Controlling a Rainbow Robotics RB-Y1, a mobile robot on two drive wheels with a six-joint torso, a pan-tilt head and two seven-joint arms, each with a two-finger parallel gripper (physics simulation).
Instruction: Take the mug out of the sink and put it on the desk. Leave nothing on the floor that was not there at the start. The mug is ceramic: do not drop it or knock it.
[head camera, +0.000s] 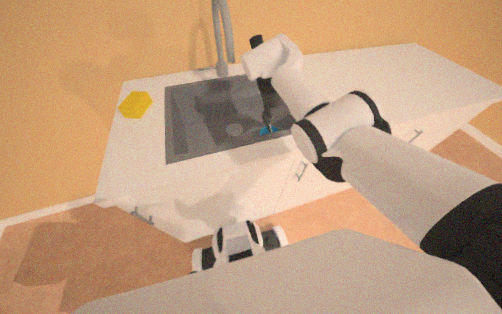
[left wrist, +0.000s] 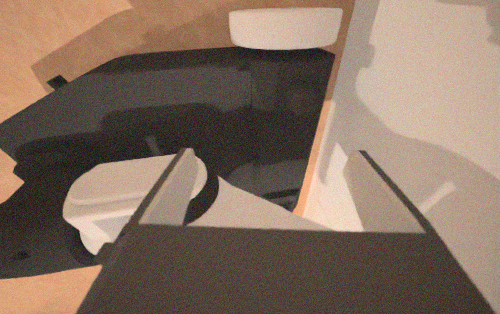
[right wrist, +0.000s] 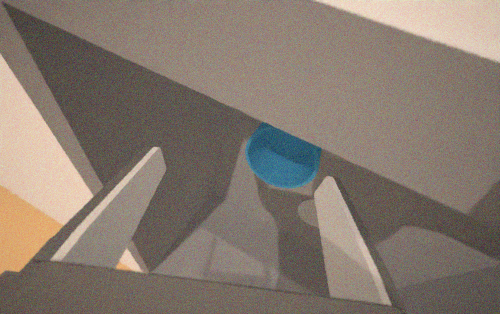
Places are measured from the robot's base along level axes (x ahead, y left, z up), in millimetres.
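Where they show: left gripper, fingertip midpoint: (left wrist: 269, 159); right gripper, fingertip midpoint: (head camera: 282, 124) (right wrist: 243, 171).
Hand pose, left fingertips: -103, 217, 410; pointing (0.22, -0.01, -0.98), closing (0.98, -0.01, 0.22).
Each offset is from my left fingertips to the centre of the thing, as dx, dy, dz. Level surfaces: height alone.
The blue mug {+430, -450, +341} (head camera: 265, 132) (right wrist: 284, 167) is in the grey sink (head camera: 170, 110) (right wrist: 150, 40), close to the sink's near wall. In the right wrist view its round opening shows, and the wall's edge hides part of it. My right gripper (head camera: 270, 129) (right wrist: 243, 171) is open and empty, above the sink. In the right wrist view the mug lies beyond the fingertips, nearer the right-hand finger. In the head view the gripper partly covers the mug. My left gripper (left wrist: 269, 159) is open and empty, low beside the pale cabinet front. No separate desk can be made out.
The white counter {dz +500} (head camera: 380, 75) surrounds the sink. A grey faucet (head camera: 219, 45) stands behind it. A yellow hexagonal object {+590, +42, +523} (head camera: 135, 104) lies on the counter at the left. Handles (head camera: 301, 171) stick out from the cabinet front. My dark base (left wrist: 200, 90) shows in the left wrist view.
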